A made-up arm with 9 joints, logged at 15 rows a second.
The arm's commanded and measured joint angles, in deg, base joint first. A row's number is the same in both.
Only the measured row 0 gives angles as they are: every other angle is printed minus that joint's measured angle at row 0.
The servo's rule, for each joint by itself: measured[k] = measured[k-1] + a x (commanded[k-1-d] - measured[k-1]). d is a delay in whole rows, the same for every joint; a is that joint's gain. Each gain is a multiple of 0.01, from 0.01 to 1. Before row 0 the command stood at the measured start. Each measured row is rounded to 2 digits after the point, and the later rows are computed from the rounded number. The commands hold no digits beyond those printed.
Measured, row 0:
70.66 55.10 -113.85 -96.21 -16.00 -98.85 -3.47 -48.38 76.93
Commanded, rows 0 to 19:
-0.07 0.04 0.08 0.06 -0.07 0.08 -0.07 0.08 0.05
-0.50 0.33 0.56 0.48 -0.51 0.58 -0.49 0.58 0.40
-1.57 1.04 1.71 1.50 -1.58 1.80 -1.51 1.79 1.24
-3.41 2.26 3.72 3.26 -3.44 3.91 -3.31 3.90 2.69
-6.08 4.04 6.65 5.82 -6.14 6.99 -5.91 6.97 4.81
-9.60 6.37 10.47 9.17 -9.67 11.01 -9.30 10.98 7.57
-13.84 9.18 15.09 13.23 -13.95 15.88 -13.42 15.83 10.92
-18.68 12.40 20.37 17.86 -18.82 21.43 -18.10 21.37 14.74
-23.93 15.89 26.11 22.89 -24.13 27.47 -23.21 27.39 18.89
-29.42 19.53 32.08 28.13 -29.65 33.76 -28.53 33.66 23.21
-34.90 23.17 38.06 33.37 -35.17 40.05 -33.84 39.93 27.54
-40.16 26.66 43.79 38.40 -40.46 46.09 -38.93 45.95 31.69
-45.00 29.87 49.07 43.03 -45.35 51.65 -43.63 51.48 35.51
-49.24 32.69 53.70 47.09 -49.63 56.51 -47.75 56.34 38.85
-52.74 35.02 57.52 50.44 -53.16 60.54 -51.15 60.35 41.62
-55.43 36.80 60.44 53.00 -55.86 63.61 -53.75 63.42 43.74
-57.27 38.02 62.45 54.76 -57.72 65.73 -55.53 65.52 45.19
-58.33 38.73 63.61 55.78 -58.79 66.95 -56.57 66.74 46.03
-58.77 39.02 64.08 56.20 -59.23 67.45 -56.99 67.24 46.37
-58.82 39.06 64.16 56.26 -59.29 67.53 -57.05 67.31 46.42
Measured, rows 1 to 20:
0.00 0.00 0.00 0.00 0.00 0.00 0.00 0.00 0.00
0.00 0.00 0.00 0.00 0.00 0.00 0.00 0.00 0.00
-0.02 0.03 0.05 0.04 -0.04 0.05 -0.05 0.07 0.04
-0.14 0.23 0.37 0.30 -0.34 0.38 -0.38 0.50 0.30
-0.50 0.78 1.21 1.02 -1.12 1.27 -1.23 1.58 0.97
-1.23 1.79 2.79 2.36 -2.58 2.93 -2.79 3.53 2.19
-2.44 3.32 5.22 4.44 -4.82 5.49 -5.13 6.42 4.05
-4.23 5.39 8.53 7.28 -7.88 8.97 -8.26 10.25 6.55
-6.63 7.97 12.66 10.85 -11.70 13.32 -12.13 14.94 9.65
-9.64 10.98 17.52 15.06 -16.19 18.43 -16.61 20.34 13.26
-13.21 14.32 22.93 19.76 -21.19 24.13 -21.56 26.26 17.26
-17.26 17.86 28.69 24.78 -26.52 30.20 -26.79 32.48 21.48
-21.67 21.47 34.59 29.93 -31.97 36.41 -32.08 38.74 25.78
-26.29 25.00 40.39 35.01 -37.32 42.51 -37.22 44.80 29.98
-30.97 28.31 45.86 39.82 -42.38 48.27 -42.03 50.41 33.91
-35.54 31.29 50.80 44.18 -46.95 53.46 -46.32 55.39 37.42
-39.84 33.83 55.03 47.94 -50.86 57.92 -49.94 59.56 40.40
-43.74 35.85 58.44 50.98 -54.01 61.50 -52.80 62.80 42.77
-47.12 37.33 60.97 53.25 -56.35 64.16 -54.85 65.08 44.49
-49.92 38.28 62.63 54.77 -57.89 65.92 -56.14 66.47 45.58
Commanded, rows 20 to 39:
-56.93 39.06 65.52 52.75 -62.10 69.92 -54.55 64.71 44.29
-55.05 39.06 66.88 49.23 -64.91 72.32 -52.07 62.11 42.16
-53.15 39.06 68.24 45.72 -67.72 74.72 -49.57 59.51 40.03
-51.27 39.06 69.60 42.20 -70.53 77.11 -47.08 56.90 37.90
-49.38 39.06 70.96 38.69 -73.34 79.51 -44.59 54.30 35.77
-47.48 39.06 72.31 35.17 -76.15 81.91 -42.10 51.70 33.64
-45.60 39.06 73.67 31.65 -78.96 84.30 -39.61 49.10 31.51
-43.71 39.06 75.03 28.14 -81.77 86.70 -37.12 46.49 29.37
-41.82 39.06 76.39 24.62 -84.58 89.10 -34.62 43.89 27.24
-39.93 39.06 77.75 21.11 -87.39 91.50 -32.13 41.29 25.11
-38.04 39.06 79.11 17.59 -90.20 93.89 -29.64 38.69 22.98
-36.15 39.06 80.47 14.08 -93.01 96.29 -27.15 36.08 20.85
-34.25 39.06 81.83 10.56 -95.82 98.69 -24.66 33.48 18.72
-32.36 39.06 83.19 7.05 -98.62 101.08 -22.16 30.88 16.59
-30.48 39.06 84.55 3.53 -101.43 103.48 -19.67 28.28 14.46
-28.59 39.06 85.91 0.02 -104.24 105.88 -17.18 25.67 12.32
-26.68 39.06 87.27 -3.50 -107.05 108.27 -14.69 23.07 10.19
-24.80 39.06 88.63 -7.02 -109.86 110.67 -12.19 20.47 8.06
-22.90 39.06 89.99 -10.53 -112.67 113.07 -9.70 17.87 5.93
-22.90 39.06 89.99 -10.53 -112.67 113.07 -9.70 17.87 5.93
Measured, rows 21 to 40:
-52.13 38.78 63.54 55.63 -58.73 66.88 -56.78 67.12 46.14
-53.80 38.97 63.93 56.01 -59.08 67.29 -56.98 67.28 46.34
-54.58 39.03 64.93 54.05 -60.98 68.95 -55.16 65.12 44.88
-54.70 39.05 66.16 51.16 -63.46 71.07 -52.84 62.59 42.95
-54.31 39.06 67.47 47.90 -66.14 73.37 -50.39 60.00 40.88
-53.55 39.06 68.81 44.48 -68.91 75.73 -47.91 57.40 38.76
-52.51 39.06 70.16 41.01 -71.70 78.11 -45.42 54.80 36.64
-51.25 39.06 71.51 37.51 -74.50 80.50 -42.93 52.20 34.51
-49.84 39.06 72.87 33.99 -77.31 82.89 -40.44 49.60 32.38
-48.31 39.06 74.23 30.48 -80.12 85.29 -37.95 46.99 30.24
-46.69 39.06 75.59 26.96 -82.93 87.69 -35.45 44.39 28.11
-45.00 39.06 76.95 23.45 -85.74 90.09 -32.96 41.79 25.98
-43.26 39.06 78.31 19.93 -88.55 92.48 -30.47 39.19 23.85
-41.48 39.06 79.67 16.42 -91.36 94.88 -27.98 36.58 21.72
-39.67 39.06 81.03 12.90 -94.17 97.28 -25.49 33.98 19.59
-37.84 39.06 82.39 9.39 -96.97 99.67 -22.99 31.38 17.46
-36.00 39.06 83.75 5.87 -99.78 102.07 -20.50 28.78 15.33
-34.15 39.06 85.11 2.36 -102.59 104.47 -18.01 26.17 13.19
-32.28 39.06 86.47 -1.16 -105.40 106.86 -15.52 23.57 11.06
-30.41 39.06 87.83 -4.68 -108.21 109.26 -13.02 20.97 8.93

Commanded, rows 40 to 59:
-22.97 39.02 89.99 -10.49 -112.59 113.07 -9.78 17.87 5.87
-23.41 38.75 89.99 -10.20 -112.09 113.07 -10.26 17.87 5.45
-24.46 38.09 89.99 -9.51 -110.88 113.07 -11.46 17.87 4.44
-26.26 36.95 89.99 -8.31 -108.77 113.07 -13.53 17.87 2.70
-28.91 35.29 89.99 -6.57 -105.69 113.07 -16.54 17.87 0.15
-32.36 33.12 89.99 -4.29 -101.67 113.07 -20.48 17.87 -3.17
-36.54 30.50 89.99 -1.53 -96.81 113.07 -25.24 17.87 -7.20
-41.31 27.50 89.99 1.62 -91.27 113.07 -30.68 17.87 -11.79
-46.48 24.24 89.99 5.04 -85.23 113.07 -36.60 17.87 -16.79
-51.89 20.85 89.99 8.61 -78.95 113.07 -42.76 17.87 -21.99
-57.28 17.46 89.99 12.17 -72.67 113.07 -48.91 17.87 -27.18
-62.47 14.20 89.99 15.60 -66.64 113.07 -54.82 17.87 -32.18
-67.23 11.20 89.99 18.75 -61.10 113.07 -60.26 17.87 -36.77
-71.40 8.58 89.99 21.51 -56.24 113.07 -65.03 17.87 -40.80
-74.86 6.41 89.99 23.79 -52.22 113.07 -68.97 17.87 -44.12
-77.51 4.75 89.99 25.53 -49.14 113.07 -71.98 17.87 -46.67
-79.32 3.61 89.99 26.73 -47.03 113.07 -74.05 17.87 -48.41
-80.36 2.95 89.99 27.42 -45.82 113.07 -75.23 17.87 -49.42
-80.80 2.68 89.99 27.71 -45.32 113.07 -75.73 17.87 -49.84
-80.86 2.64 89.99 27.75 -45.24 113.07 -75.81 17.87 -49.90
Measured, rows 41 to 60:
-28.53 39.06 89.19 -8.19 -111.02 111.66 -10.53 18.37 6.80
-27.12 39.06 89.69 -9.59 -112.06 112.55 -9.91 17.95 6.18
-26.08 39.03 89.88 -10.13 -112.39 112.88 -9.81 17.88 5.96
-25.41 38.84 89.95 -10.17 -112.20 113.00 -10.15 17.87 5.60
-25.17 38.33 89.98 -9.77 -111.37 113.04 -11.13 17.87 4.78
-25.44 37.39 89.99 -8.89 -109.73 113.06 -12.93 17.87 3.30
-26.31 35.96 89.99 -7.50 -107.18 113.07 -15.64 17.87 1.06
-27.82 34.03 89.99 -5.57 -103.71 113.07 -19.27 17.87 -1.94
-30.00 31.63 89.99 -3.15 -99.36 113.07 -23.75 17.87 -5.67
-32.83 28.82 89.99 -0.29 -94.26 113.07 -28.95 17.87 -10.02
-36.24 25.71 89.99 2.91 -88.57 113.07 -34.69 17.87 -14.83
-40.15 22.41 89.99 6.33 -82.51 113.07 -40.74 17.87 -19.91
-44.43 19.04 89.99 9.83 -76.31 113.07 -46.87 17.87 -25.07
-48.94 15.75 89.99 13.29 -70.22 113.07 -52.83 17.87 -30.12
-53.51 12.66 89.99 16.57 -64.47 113.07 -58.40 17.87 -34.84
-57.98 9.89 89.99 19.53 -59.29 113.07 -63.37 17.87 -39.07
-62.20 7.52 89.99 22.09 -54.84 113.07 -67.57 17.87 -42.66
-66.03 5.64 89.99 24.15 -51.25 113.07 -70.88 17.87 -45.51
-69.35 4.26 89.99 25.70 -48.59 113.07 -73.26 17.87 -47.57
-72.10 3.37 89.99 26.73 -46.84 113.07 -74.74 17.87 -48.88

